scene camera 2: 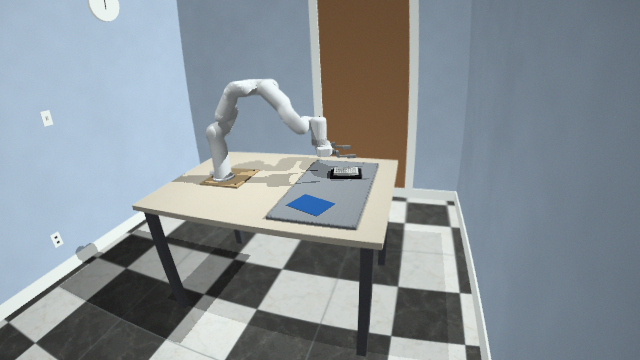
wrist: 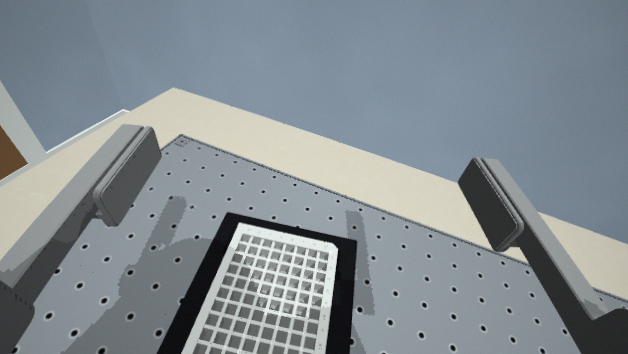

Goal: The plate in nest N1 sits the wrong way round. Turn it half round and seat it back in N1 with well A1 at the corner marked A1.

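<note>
The white plate (scene camera 2: 346, 171) (wrist: 272, 290) with its grid of square wells lies in the black nest (scene camera 2: 332, 175) (wrist: 346, 285) on the far part of the grey board. In the wrist view its near end is cut off by the lower picture edge, and the nest's A1 mark does not show. One cut corner of the plate shows at its far right. My gripper (scene camera 2: 352, 151) (wrist: 311, 190) is wide open and empty. It is above the nest, with its fingers pointing outward over the board, apart from the plate.
The grey perforated board (scene camera 2: 345, 200) (wrist: 440, 305) lies on the beige table (scene camera 2: 225, 205) (wrist: 320, 155). A flat blue square (scene camera 2: 310, 205) lies on the board's near part. The arm stands on a wooden base plate (scene camera 2: 243, 181) at the left. A wall and a brown door (scene camera 2: 362, 75) are behind the table.
</note>
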